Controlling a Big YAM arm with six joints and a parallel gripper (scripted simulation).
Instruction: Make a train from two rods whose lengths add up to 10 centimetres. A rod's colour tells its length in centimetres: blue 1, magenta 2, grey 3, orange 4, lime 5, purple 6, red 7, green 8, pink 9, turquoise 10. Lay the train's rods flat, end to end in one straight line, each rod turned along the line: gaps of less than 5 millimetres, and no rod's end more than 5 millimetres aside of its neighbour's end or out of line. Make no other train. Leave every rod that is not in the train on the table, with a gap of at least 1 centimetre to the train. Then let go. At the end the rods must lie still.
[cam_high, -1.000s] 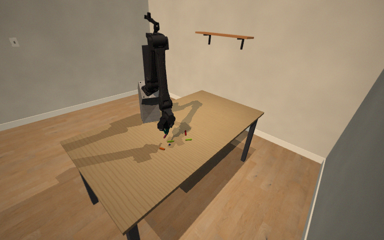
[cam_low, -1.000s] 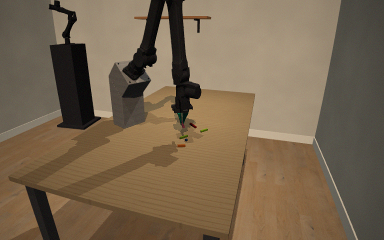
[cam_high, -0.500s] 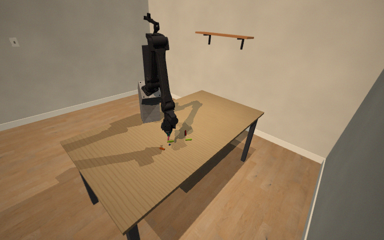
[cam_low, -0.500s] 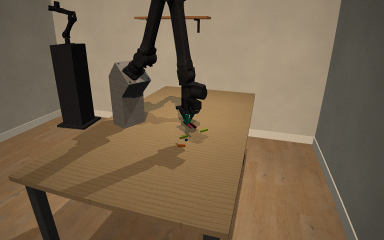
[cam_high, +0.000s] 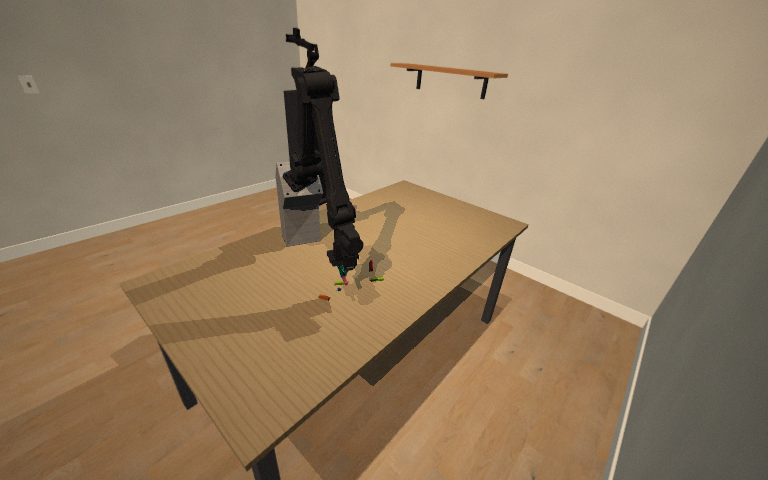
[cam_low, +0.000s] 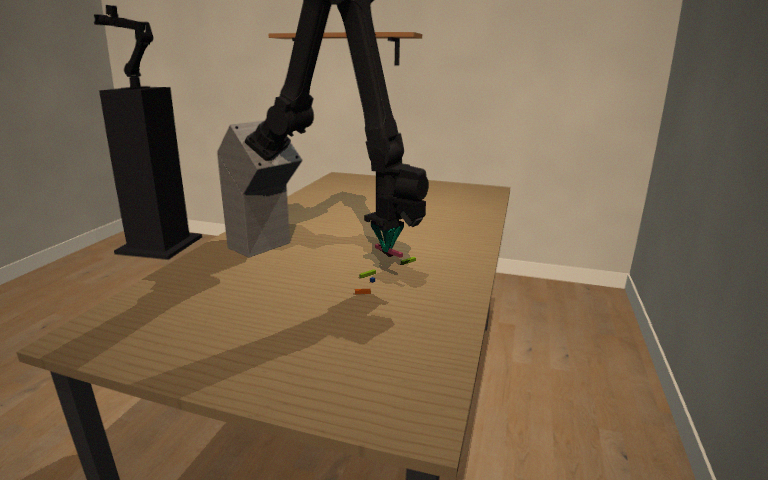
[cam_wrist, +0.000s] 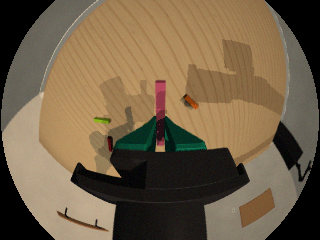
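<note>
The blue rod lies 4 cm behind my hand, 3 cm to the left of it and 11 cm below it. From my hand the other things lie so: pink rod: right at my hand; then orange rod: 5 cm behind, 5 cm to the right, 11 cm below; then red rod: 4 cm behind, 23 cm to the left, 11 cm below.
</note>
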